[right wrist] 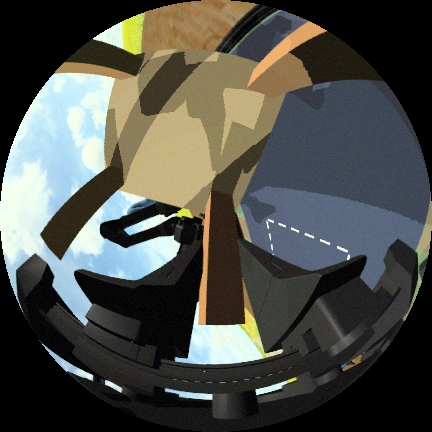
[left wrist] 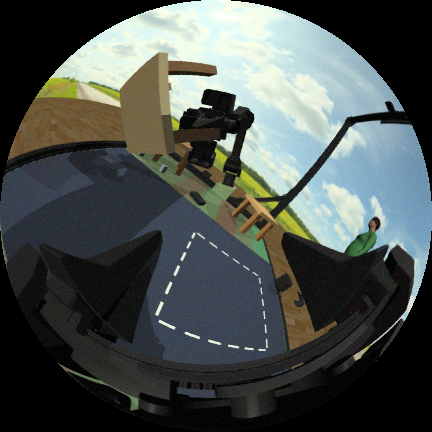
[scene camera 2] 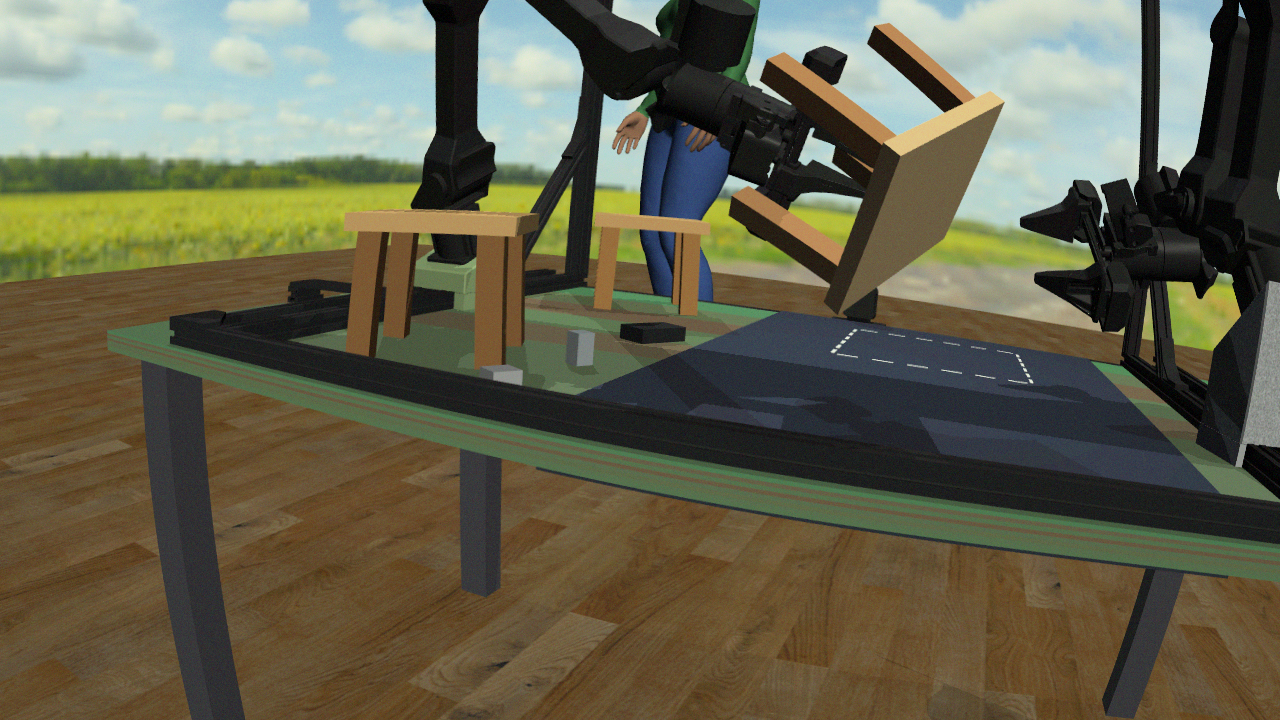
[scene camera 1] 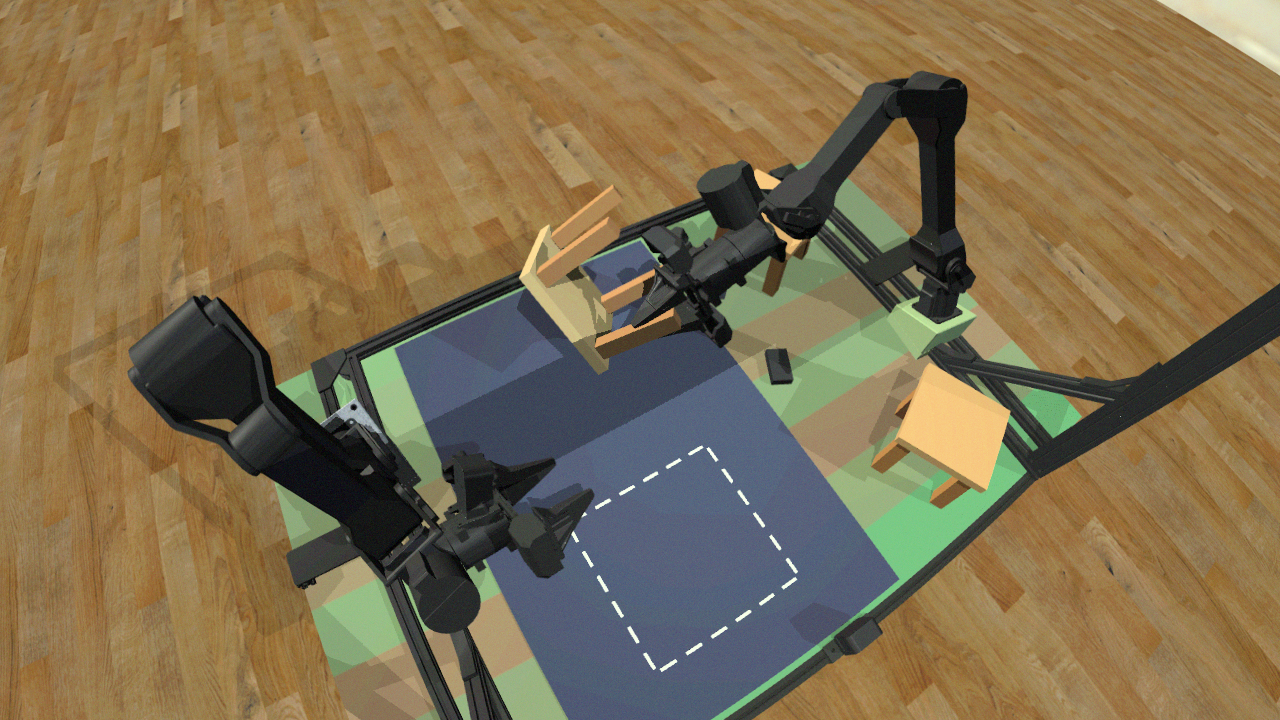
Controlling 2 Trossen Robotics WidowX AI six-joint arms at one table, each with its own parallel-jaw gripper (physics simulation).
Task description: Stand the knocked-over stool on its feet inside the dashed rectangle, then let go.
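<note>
The stool (scene camera 1: 570,304) (scene camera 2: 930,201) (left wrist: 142,107) (right wrist: 170,150) is held in the air, its seat steeply tilted. In scene camera 2 its legs point up and to the left, and its seat's lowest corner hangs above the mat. My right gripper (scene camera 2: 836,179) (right wrist: 219,245) is shut on one stool leg, which runs between its fingers in the right wrist view. My left gripper (scene camera 1: 572,477) (scene camera 2: 1029,248) (left wrist: 224,238) is open and empty, by the left corner of the dashed rectangle (scene camera 1: 794,574) (left wrist: 196,233) (right wrist: 270,220) in scene camera 1. The stool is outside the rectangle.
A blue mat (scene camera 1: 792,492) carries the rectangle. One upright stool (scene camera 1: 957,429) (scene camera 2: 653,223) (left wrist: 260,209) stands at the right in scene camera 1. Another (scene camera 1: 776,268) (scene camera 2: 438,223) stands behind my right arm there. A black block (scene camera 1: 779,366) (scene camera 2: 651,333) and small grey blocks (scene camera 2: 580,347) lie beside the mat.
</note>
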